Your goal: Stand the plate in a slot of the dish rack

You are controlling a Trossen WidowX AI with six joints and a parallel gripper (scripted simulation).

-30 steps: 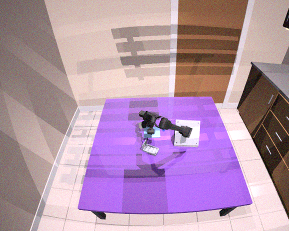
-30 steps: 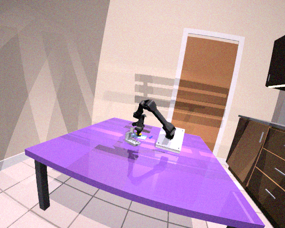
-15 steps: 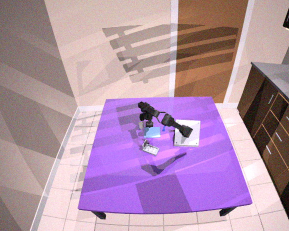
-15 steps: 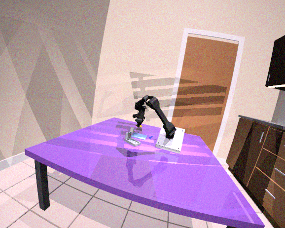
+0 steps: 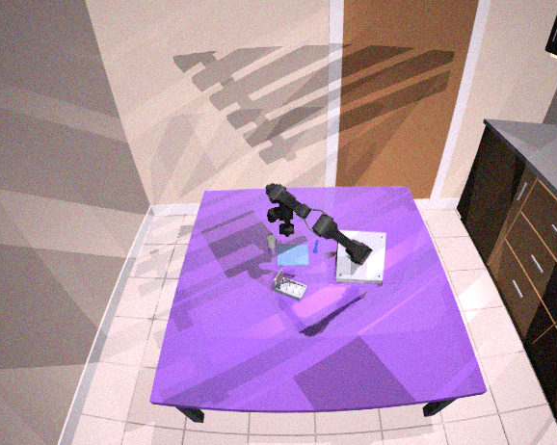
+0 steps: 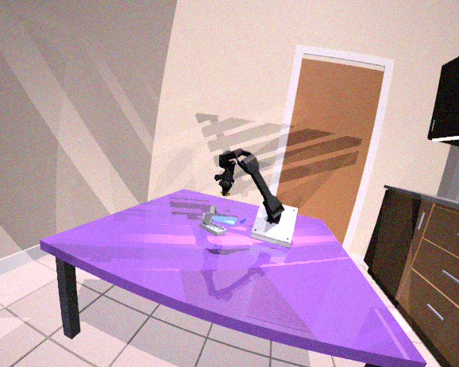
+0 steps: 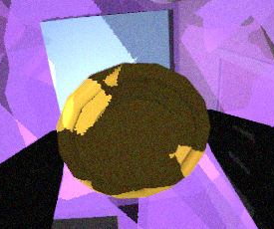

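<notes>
Right now my gripper tip is 21 cm to the right of the grey dish rack, 13 cm above it and 5 cm past it. From my gripper tip the other things lie so: yellow plate 1 cm above; light blue mat 15 cm below, 3 cm behind; white cup 13 cm below, 9 cm ahead, 5 cm to the right.
</notes>
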